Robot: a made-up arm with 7 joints.
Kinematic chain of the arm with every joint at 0, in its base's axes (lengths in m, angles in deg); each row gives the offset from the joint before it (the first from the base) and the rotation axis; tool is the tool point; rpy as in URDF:
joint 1: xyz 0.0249 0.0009 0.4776 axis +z
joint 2: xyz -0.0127 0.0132 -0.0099 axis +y
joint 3: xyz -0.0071 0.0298 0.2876 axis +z
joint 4: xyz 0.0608 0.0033 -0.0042 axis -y
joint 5: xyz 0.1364 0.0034 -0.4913 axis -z
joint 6: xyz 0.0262 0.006 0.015 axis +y
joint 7: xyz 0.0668 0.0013 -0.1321 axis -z
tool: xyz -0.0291 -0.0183 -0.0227 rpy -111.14 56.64 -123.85
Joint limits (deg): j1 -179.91..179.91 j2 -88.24..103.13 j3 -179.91..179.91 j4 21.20..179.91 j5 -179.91..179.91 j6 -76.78..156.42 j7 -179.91..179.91
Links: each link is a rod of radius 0.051 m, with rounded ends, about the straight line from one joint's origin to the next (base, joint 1, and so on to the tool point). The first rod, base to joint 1, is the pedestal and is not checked.
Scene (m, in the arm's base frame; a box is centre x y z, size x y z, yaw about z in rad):
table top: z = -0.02
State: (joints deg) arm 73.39 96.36 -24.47 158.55 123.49 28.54 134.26
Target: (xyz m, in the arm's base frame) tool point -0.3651 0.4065 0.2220
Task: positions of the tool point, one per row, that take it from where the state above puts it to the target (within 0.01 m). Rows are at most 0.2 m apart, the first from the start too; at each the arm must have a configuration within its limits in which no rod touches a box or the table.
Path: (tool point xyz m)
1: 0.2603 0.8689 0.2393
2: 0.1499 0.8520 0.2172
3: 0.0090 0.8017 0.1950
4: -0.1421 0.7086 0.1849
5: -0.2755 0.5726 0.1938
6: -0.3652 0.4065 0.2220

